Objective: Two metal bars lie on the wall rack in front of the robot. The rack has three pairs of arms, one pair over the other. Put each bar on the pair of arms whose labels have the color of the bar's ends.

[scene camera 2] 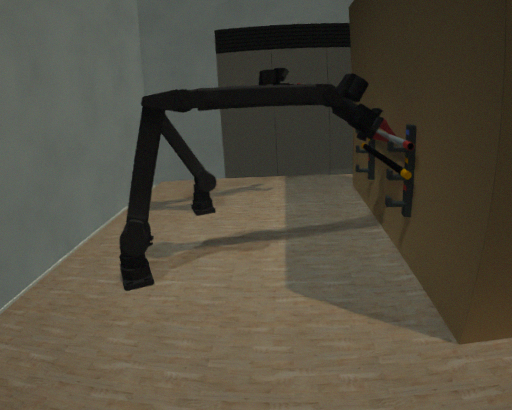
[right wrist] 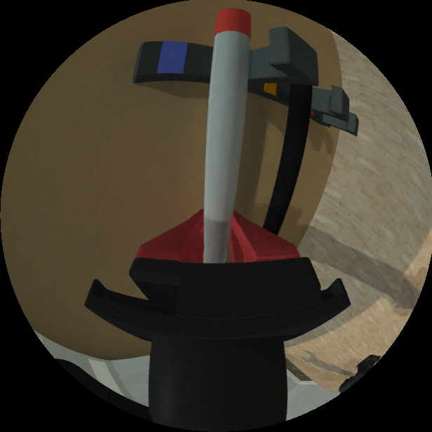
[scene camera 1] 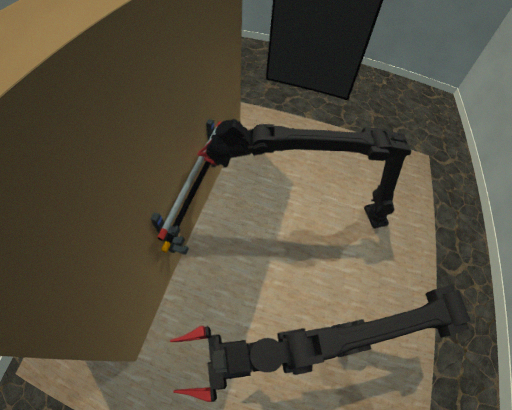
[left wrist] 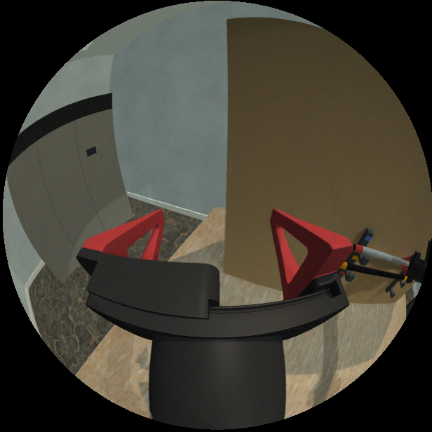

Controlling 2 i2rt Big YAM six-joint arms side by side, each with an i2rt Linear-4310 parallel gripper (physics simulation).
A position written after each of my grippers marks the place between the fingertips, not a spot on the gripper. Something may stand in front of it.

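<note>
Left gripper (scene camera 1: 172, 365), visible too in the left wrist view (left wrist: 217, 214). Right gripper (right wrist: 216, 215). Brown wall panel (right wrist: 111, 164). Grey bar (right wrist: 228, 86), black bar (right wrist: 299, 108).
</note>
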